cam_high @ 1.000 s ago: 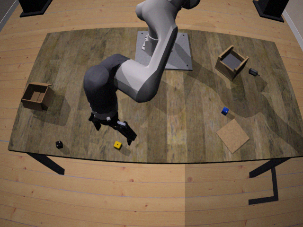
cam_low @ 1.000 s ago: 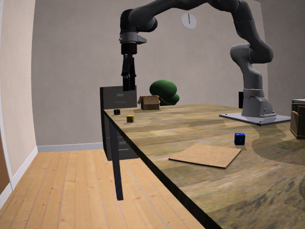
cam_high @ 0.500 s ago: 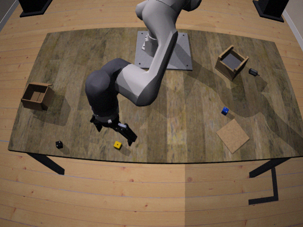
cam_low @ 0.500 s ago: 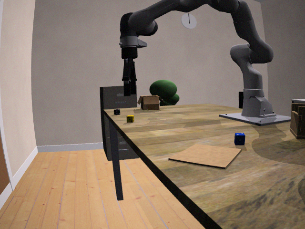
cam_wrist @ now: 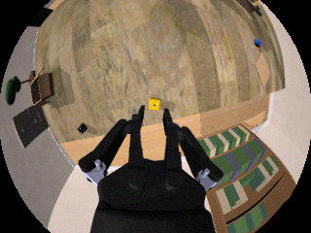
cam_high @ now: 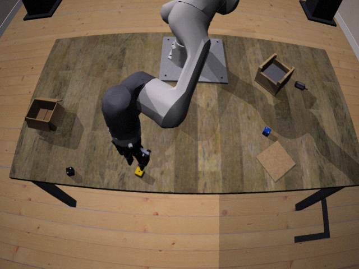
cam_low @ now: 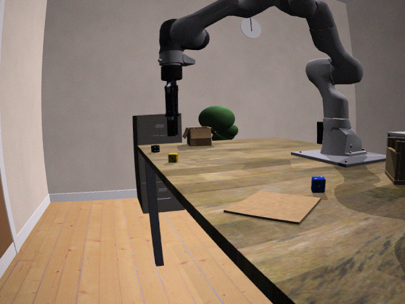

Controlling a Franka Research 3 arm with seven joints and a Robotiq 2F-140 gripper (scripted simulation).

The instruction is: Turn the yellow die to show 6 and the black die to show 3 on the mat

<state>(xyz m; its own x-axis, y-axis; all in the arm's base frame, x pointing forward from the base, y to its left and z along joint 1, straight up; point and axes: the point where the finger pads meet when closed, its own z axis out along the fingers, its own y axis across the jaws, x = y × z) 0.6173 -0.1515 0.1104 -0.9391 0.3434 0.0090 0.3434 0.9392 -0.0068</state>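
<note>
Now: the yellow die 11 cm below my hand. From my hand the other things lie so: cardboard box 51 cm to the right, 22 cm behind, 8 cm below; then blue die 53 cm to the left, 22 cm behind, 11 cm below; then black die 30 cm to the right, 11 cm below, 3 cm ahead.
</note>
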